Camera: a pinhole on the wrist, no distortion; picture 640 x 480 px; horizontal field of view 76.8 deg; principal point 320.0 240.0 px. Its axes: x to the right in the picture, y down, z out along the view. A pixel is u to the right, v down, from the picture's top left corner.
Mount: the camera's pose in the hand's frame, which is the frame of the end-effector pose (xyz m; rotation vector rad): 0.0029 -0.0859 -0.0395 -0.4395 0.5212 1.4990
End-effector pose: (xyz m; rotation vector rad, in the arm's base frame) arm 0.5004 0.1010 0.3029 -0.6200 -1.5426 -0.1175
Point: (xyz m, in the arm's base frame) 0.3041 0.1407 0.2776
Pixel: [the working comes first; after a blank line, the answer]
In the camera's frame: -0.1034 0.0372 0.2124

123.4 310.7
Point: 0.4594 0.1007 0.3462
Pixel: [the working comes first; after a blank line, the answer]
In the camera's frame: 0.0029 -0.0309 0.0920

332.5 104.4
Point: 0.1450 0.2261 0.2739
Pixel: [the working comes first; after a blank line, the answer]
In the camera's frame: -0.2057 0.0314 0.3611

90.0 275.1
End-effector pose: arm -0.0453 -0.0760 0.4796 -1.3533 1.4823 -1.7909
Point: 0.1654 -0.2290 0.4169
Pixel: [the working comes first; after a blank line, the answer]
In the camera's frame: -0.0568 0.0087 0.3283

250.2 250.7
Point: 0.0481 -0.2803 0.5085
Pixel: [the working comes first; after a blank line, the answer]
In the camera's frame: -0.0409 -0.1233 0.2441

252.4 36.0
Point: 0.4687 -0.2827 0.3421
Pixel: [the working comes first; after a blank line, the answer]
In the camera's frame: -0.2159 0.1348 0.5717

167.5 335.2
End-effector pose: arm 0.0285 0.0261 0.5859 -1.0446 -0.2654 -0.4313
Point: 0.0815 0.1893 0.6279
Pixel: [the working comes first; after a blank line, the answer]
In the camera's frame: 0.0043 -0.0122 0.2518

326.9 220.4
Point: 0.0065 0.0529 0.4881
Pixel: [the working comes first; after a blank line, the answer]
In the camera's frame: 0.1237 0.0742 0.1033

outside the picture
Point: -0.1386 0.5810 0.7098
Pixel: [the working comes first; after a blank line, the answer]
In the camera's frame: -0.2155 0.2506 0.5537

162.9 422.8
